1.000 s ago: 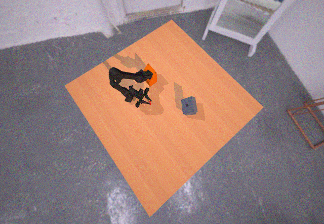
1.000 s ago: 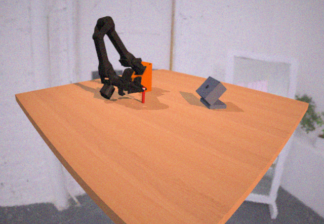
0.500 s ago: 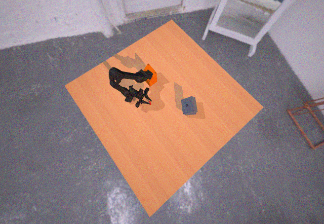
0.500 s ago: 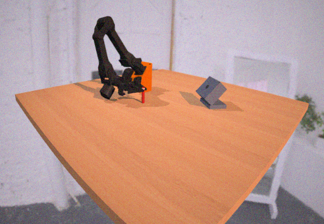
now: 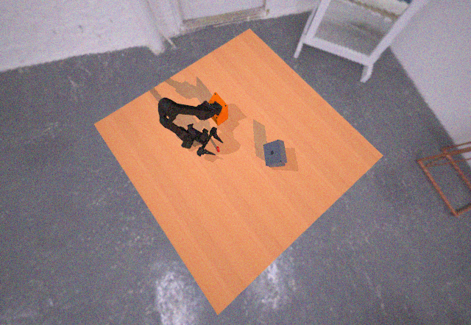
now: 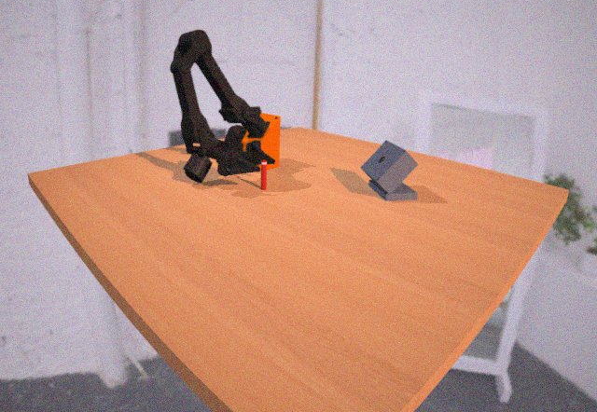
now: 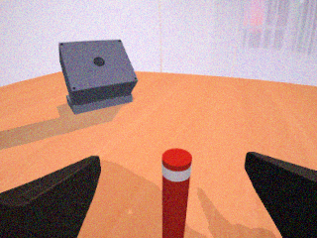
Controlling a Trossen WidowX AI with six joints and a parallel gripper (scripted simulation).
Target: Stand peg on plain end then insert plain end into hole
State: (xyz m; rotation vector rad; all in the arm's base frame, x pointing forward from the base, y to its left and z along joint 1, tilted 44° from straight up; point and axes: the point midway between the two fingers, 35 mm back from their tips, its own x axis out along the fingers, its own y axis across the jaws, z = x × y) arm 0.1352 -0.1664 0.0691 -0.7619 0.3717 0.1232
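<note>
My gripper tip is 1 cm past the peg and 1 cm above it. Also, from my gripper tip: sloped panel (25 cm ahead, 20 cm to the left, 1 cm above); then grey foot (27 cm ahead, 22 cm to the left, 6 cm below).
</note>
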